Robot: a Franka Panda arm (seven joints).
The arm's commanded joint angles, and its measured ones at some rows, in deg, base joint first. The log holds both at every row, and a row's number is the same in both.
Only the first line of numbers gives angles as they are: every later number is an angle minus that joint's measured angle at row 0.
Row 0, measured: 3.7 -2.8 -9.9 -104.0 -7.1 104.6 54.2
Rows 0 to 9, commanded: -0.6 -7.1 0.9 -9.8 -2.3 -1.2 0.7; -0.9 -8.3 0.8 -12.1 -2.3 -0.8 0.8; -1.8 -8.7 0.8 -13.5 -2.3 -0.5 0.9; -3.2 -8.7 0.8 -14.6 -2.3 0.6 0.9; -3.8 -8.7 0.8 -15.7 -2.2 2.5 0.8; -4.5 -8.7 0.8 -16.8 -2.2 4.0 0.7; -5.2 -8.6 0.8 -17.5 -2.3 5.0 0.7; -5.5 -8.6 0.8 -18.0 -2.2 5.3 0.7; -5.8 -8.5 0.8 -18.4 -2.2 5.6 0.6; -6.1 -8.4 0.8 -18.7 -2.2 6.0 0.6
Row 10, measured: -4.9 -7.3 0.3 -16.4 -1.1 4.0 0.0
